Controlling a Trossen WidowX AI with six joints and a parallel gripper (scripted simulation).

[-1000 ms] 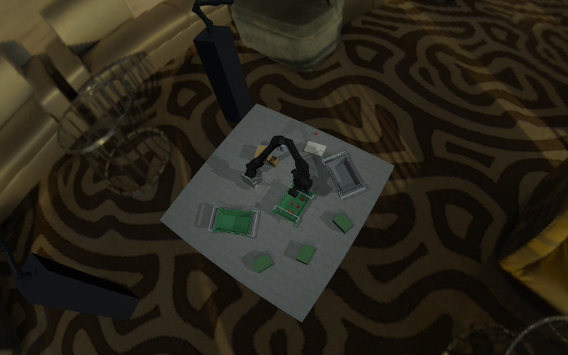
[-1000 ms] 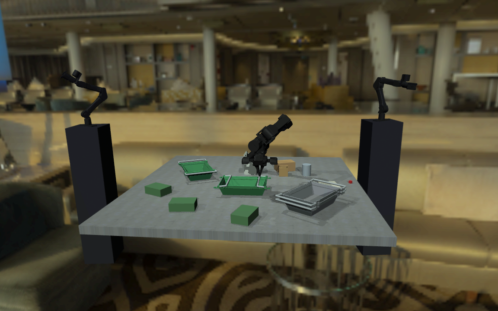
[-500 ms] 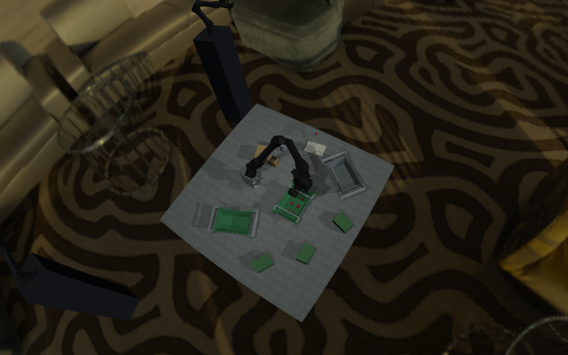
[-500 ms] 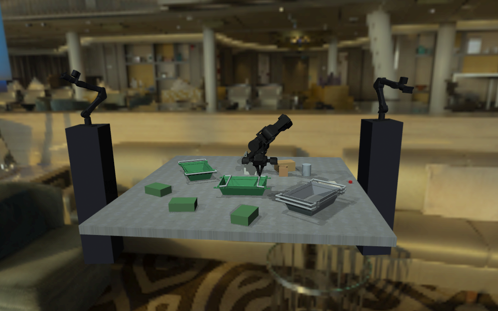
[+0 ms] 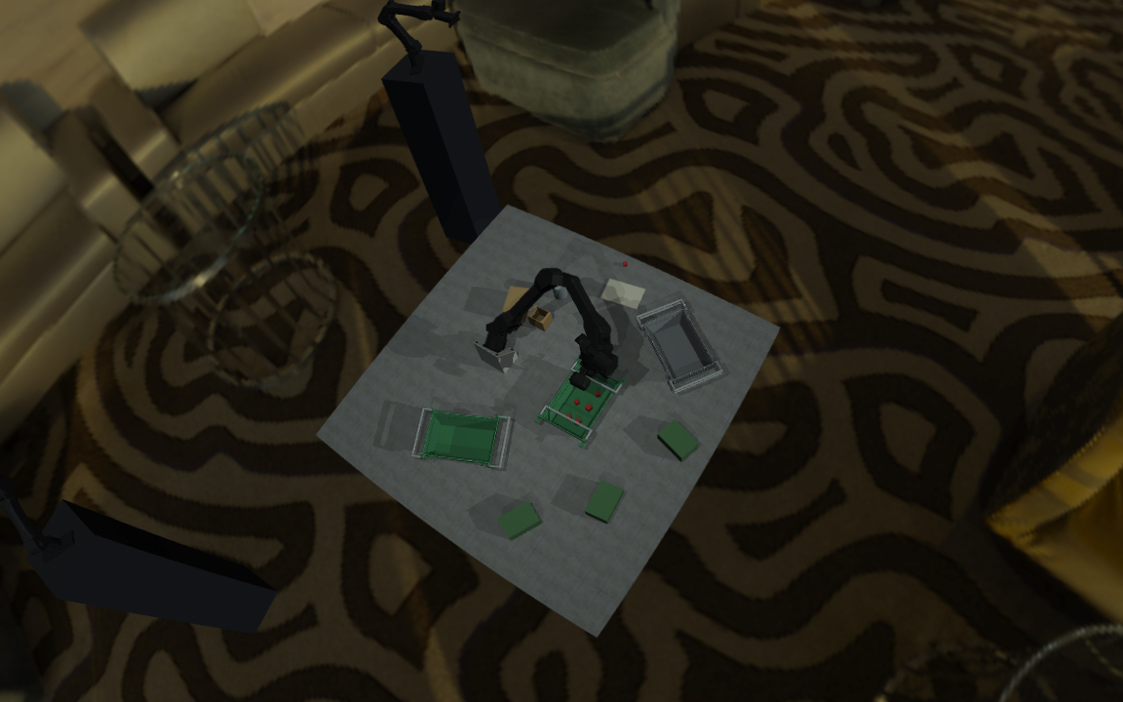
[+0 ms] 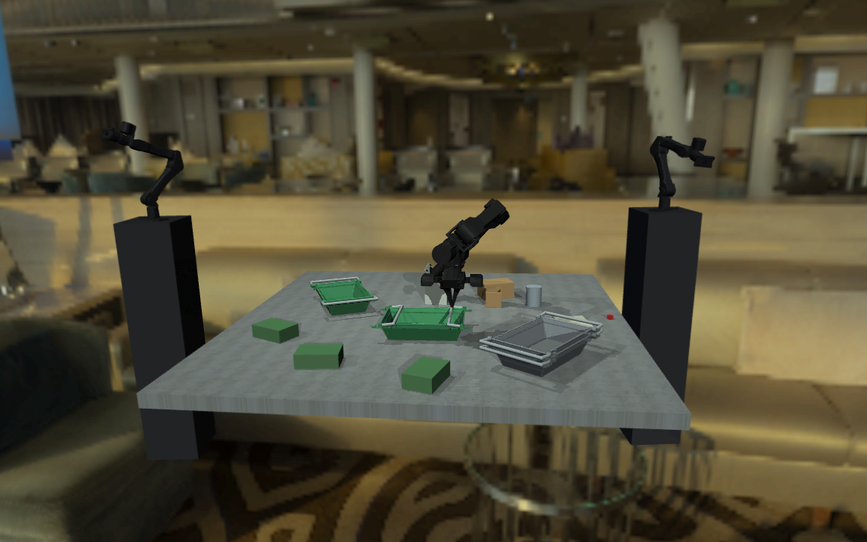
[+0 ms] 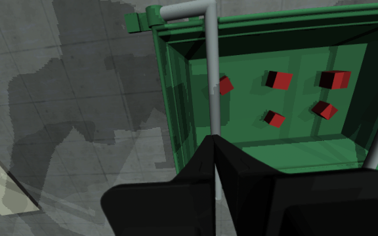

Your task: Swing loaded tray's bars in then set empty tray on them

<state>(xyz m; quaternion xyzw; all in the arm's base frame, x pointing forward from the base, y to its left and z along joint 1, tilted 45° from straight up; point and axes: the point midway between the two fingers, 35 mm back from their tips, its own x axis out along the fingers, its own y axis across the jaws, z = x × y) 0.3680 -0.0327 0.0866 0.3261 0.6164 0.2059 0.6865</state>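
The green tray lies 330 mm behind my gripper tip, 380 mm to the right of it and 40 mm below it. Round my gripper tip: pale sheet 60 mm behind, 400 mm to the left, 80 mm below; then red block 110 mm behind, 530 mm to the left, 80 mm below.
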